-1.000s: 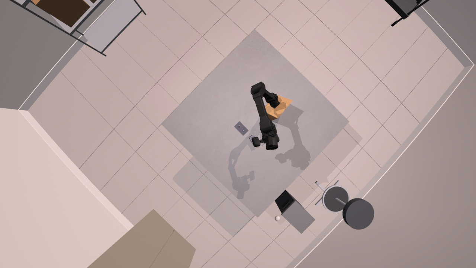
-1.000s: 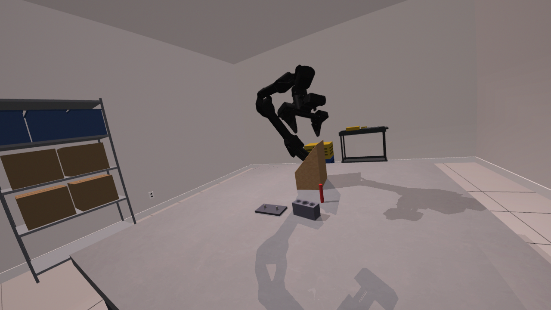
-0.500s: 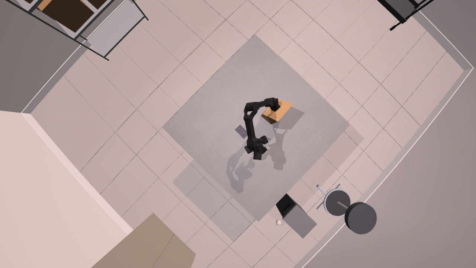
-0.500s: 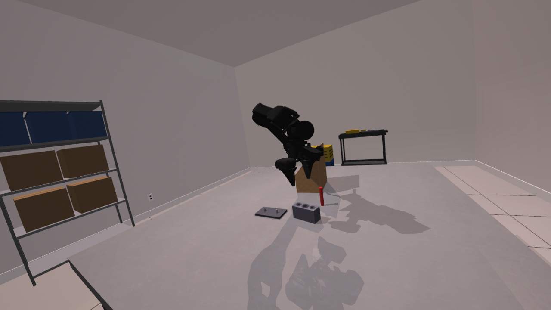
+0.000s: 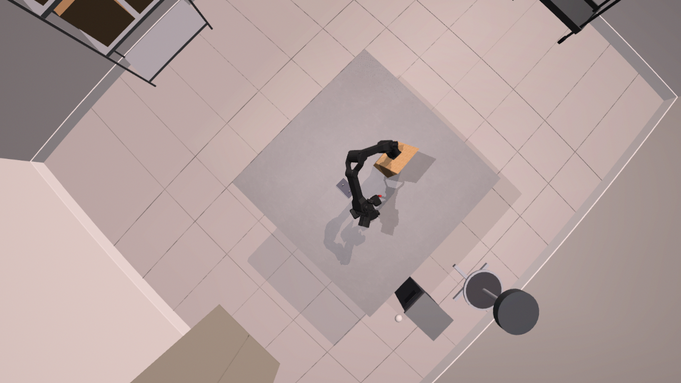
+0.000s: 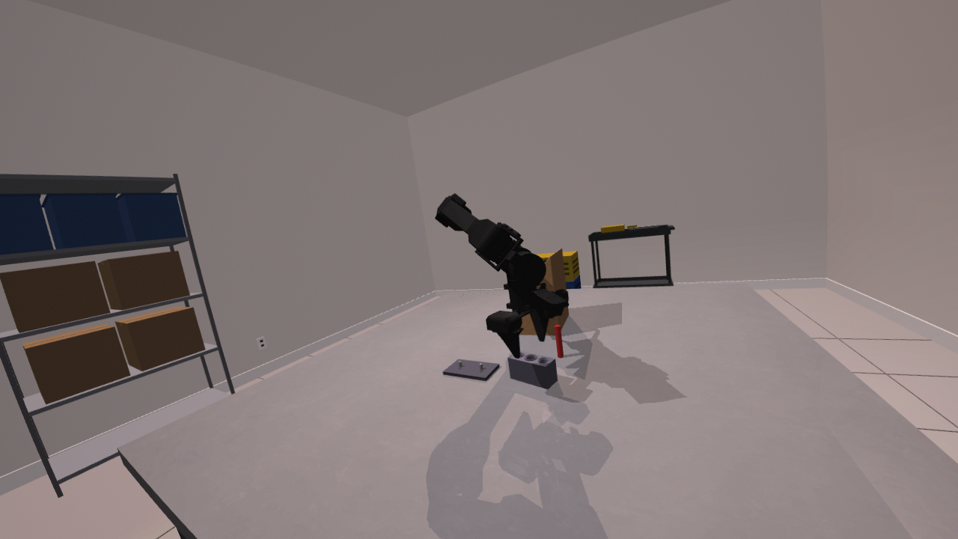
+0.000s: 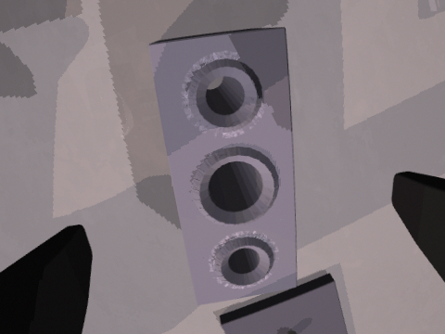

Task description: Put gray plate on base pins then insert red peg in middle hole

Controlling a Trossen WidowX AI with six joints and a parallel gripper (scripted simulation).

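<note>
Now: the gray plate 3 cm below my gripper tip. From my gripper tip the other things lie so: red peg 12 cm behind, 2 cm to the left, 3 cm below; base 16 cm to the right, 6 cm below.
</note>
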